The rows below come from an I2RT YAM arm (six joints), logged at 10 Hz.
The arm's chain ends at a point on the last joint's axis. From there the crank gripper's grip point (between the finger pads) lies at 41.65 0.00 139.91 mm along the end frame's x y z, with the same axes.
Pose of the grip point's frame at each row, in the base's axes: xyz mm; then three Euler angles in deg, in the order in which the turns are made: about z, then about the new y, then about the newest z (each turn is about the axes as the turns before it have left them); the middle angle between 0 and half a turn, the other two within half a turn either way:
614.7, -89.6, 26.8, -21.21, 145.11, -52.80
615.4, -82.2, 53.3, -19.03, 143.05, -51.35
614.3, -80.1, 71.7, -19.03, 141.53, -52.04
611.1, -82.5, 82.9, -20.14, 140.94, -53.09
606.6, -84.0, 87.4, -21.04, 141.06, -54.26
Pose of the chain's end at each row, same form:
571.4, -37.2, 156.0, -21.21, 145.11, -52.80
566.2, -30.8, 180.7, -19.03, 143.05, -51.35
561.7, -27.2, 197.2, -19.03, 141.53, -52.04
558.0, -27.6, 207.3, -20.14, 140.94, -53.09
554.3, -27.7, 211.5, -21.04, 141.06, -54.26

